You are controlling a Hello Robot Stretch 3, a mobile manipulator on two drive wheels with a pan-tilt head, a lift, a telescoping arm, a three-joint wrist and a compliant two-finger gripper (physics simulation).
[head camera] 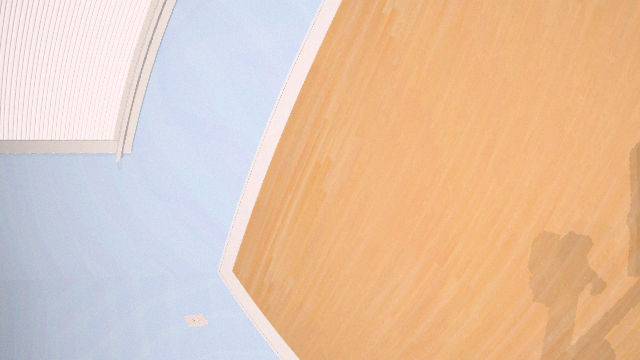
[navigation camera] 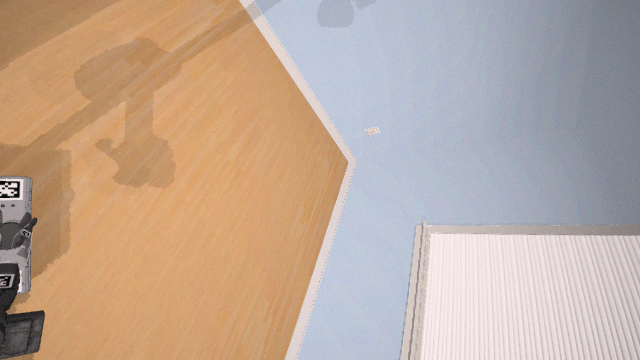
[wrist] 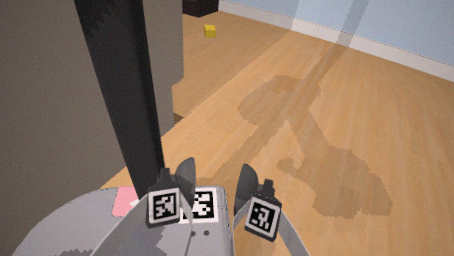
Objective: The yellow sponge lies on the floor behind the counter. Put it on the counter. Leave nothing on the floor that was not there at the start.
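Where they show: gripper, fingertip midpoint: (navigation camera: 13, 212) (wrist: 216, 178); robot's base, link origin: (navigation camera: 8, 233).
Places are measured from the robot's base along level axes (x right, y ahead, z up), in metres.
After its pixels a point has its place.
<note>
The yellow sponge (wrist: 210, 31) {x -1.296, y 0.076, z 0.038 m} shows small and far off on the wood floor in the wrist view, near the top, just right of a grey-brown upright side that looks like the counter (wrist: 45, 65) {x -0.274, y -0.233, z 0.322 m}. The counter's top does not show. My gripper (wrist: 216, 178) {x -0.063, y 0.012, z 0.333 m} is open and empty, held over my own grey base and well apart from the sponge. Part of the gripper also shows at the left edge of the navigation view. The sponge does not show in the head or navigation views.
A dark object (wrist: 200, 6) {x -1.714, y 0.018, z 0.077 m} stands beyond the sponge. My black mast (wrist: 117, 75) {x -0.116, y -0.067, z 0.396 m} crosses the wrist view. A blue wall (head camera: 200, 100) {x 0.365, y 1.688, z 0.469 m} (navigation camera: 450, 100) {x -0.700, y 1.908, z 1.050 m} with white baseboard (head camera: 250, 185) {x 0.028, y 1.918, z 0.064 m} (navigation camera: 320, 110) {x -0.829, y 1.710, z 0.062 m} meets the floor at a corner. A ribbed white panel (head camera: 65, 70) {x 0.454, y 1.615, z 1.148 m} (navigation camera: 525, 295) {x 0.492, y 1.587, z 1.341 m} is on the wall.
</note>
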